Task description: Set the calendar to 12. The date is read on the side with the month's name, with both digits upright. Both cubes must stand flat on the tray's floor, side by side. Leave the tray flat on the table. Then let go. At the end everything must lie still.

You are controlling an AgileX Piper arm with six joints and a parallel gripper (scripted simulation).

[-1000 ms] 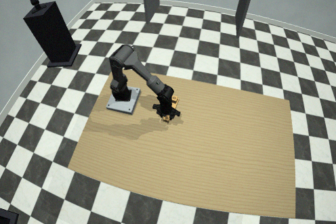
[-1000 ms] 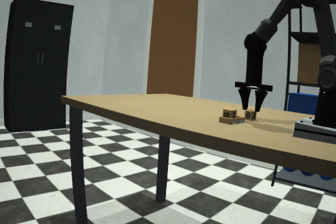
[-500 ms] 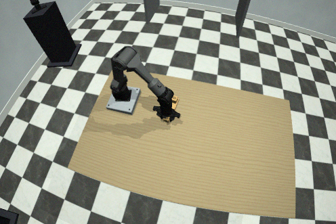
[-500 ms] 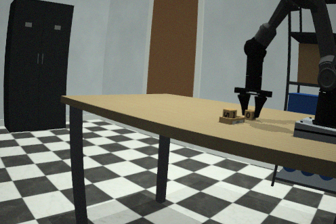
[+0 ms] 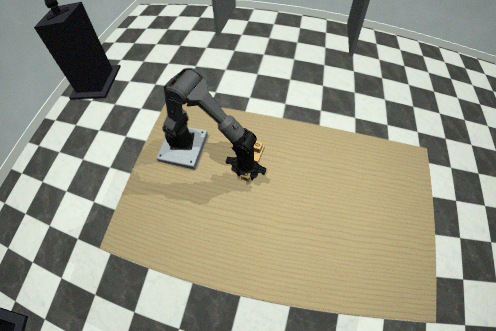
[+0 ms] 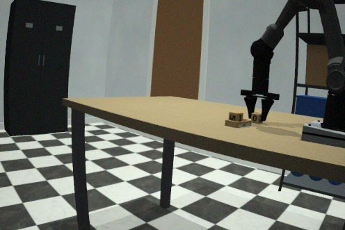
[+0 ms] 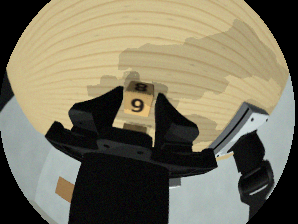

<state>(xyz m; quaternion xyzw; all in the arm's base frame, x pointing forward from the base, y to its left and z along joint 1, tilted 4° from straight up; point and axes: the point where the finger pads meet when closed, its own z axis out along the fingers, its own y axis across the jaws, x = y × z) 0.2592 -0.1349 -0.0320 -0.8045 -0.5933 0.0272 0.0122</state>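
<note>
Right now the wooden tray is 110 mm to the left of my hand, 30 mm ahead of it and 10 mm below it.
</note>
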